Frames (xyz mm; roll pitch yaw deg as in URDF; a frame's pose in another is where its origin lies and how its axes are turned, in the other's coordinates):
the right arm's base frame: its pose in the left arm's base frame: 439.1 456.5 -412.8 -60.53 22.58 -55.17
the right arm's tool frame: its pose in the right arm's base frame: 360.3 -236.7 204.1 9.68 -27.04 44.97
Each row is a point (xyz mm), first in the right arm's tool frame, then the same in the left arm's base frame.
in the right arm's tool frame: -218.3 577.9 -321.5
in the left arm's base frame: 316.0 613.6 -508.2
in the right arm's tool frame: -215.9 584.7 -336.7
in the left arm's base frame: 309.1 617.2 -523.2
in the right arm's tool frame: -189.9 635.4 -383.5
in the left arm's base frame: 299.5 657.7 -584.0
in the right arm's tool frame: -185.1 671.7 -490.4
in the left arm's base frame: 242.5 671.0 -680.7
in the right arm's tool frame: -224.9 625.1 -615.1
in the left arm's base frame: 149.9 598.3 -754.5
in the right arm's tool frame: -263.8 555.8 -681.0
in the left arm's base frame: 92.0 515.7 -776.7
